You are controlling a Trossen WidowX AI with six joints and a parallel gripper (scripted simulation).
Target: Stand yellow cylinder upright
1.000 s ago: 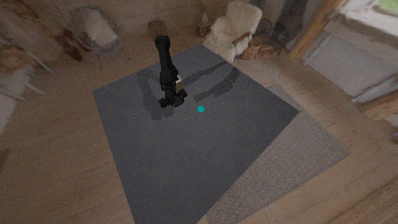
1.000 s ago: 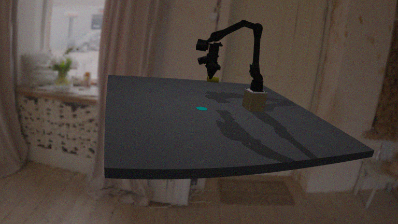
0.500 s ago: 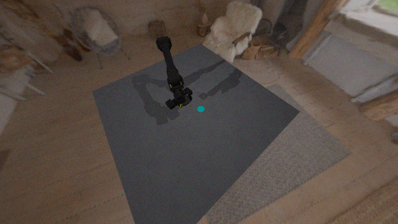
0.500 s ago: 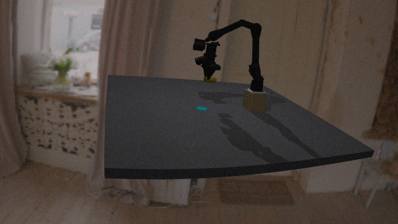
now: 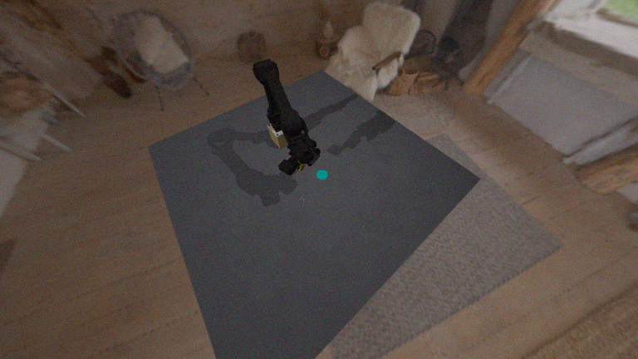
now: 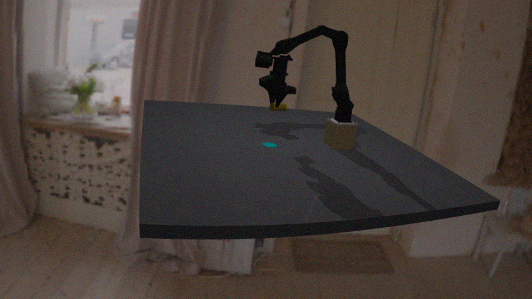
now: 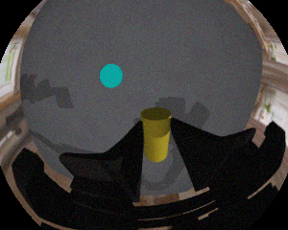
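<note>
Now: gripper tip 2 cm short of the cyan circle, 10 cm to the right of it and 14 cm above it. Round my gripper tip: yellow cylinder 2 cm behind, 1 cm to the right.
</note>
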